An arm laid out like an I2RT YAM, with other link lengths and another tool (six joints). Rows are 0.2 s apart.
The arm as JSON. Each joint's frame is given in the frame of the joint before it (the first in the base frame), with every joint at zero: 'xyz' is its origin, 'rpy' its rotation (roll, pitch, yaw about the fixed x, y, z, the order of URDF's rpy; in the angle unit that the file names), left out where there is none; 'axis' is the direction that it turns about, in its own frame. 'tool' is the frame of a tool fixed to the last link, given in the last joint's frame.
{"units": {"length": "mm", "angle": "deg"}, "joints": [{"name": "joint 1", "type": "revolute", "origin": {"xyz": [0.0, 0.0, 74.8], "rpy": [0.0, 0.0, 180.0]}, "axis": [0.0, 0.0, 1.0]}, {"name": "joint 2", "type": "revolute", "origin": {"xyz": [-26.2, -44.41, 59.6], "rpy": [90.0, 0.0, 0.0]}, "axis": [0.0, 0.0, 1.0]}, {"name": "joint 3", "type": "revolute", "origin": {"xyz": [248.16, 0.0, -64.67], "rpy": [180.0, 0.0, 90.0]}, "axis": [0.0, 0.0, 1.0]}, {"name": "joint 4", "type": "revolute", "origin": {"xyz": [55.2, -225.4, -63.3], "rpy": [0.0, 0.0, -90.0]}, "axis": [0.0, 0.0, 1.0]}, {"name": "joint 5", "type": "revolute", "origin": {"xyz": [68.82, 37.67, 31.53], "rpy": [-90.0, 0.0, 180.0]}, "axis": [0.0, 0.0, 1.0]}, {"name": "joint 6", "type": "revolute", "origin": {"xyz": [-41.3, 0.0, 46.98], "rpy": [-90.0, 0.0, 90.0]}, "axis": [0.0, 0.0, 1.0]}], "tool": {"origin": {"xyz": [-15.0, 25.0, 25.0], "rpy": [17.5, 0.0, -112.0]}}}
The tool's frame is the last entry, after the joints.
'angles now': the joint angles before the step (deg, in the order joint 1, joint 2, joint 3, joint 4, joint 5, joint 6). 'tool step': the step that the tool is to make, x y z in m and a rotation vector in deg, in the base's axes. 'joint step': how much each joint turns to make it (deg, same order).
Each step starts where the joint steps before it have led.
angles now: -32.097, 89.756, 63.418, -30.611, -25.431, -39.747
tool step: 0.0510, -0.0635, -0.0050, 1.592, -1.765, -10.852
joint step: -2.737, 15.602, 15.544, 4.210, 2.794, 8.717
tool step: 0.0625, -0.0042, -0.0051, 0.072, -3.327, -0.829
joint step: 4.537, 11.851, 13.522, 3.206, 1.998, 5.715
